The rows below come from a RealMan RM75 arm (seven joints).
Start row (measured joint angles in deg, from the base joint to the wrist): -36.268 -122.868 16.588 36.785 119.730 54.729 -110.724
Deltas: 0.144 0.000 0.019 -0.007 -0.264 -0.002 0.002; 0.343 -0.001 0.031 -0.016 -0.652 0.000 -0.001; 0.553 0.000 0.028 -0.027 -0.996 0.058 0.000; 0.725 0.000 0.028 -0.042 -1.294 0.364 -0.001; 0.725 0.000 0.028 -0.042 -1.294 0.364 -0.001; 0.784 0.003 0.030 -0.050 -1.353 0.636 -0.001; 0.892 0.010 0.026 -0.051 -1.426 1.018 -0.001; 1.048 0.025 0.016 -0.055 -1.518 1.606 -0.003; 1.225 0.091 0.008 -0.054 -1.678 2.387 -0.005; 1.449 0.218 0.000 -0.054 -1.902 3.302 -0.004
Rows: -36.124 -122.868 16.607 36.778 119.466 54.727 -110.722; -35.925 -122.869 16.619 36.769 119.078 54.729 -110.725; -35.715 -122.868 16.616 36.758 118.734 54.787 -110.724; -35.543 -122.868 16.616 36.743 118.436 55.093 -110.725; -35.543 -122.868 16.616 36.743 118.436 55.093 -110.725; -35.484 -122.865 16.618 36.735 118.377 55.365 -110.725; -35.376 -122.858 16.614 36.734 118.304 55.747 -110.725; -35.220 -122.843 16.604 36.730 118.212 56.335 -110.727; -35.043 -122.777 16.596 36.731 118.052 57.116 -110.729; -34.819 -122.650 16.588 36.731 117.828 58.031 -110.728
